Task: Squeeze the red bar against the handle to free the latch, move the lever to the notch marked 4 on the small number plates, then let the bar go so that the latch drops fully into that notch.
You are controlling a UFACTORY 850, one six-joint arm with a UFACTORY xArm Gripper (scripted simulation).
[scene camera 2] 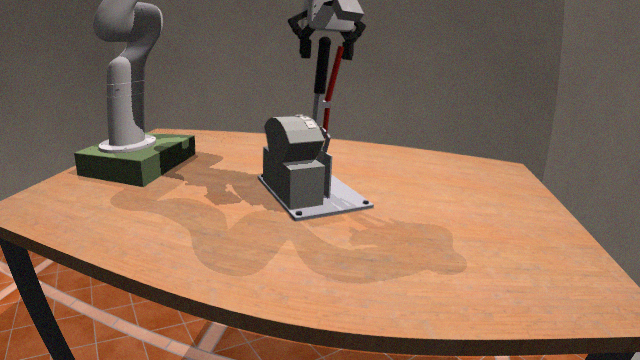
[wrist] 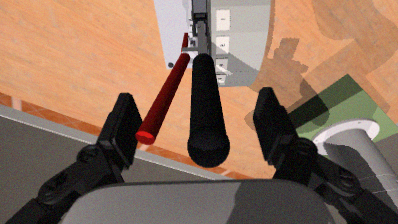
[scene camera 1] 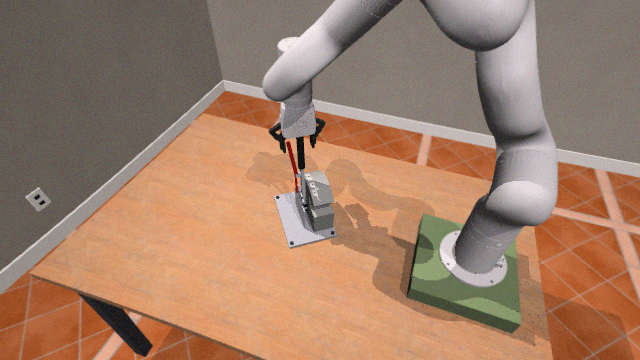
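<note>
A red bar is there for me to see. So is my gripper, and the wrist view and scene camera 1 show the gripper as well.
</note>
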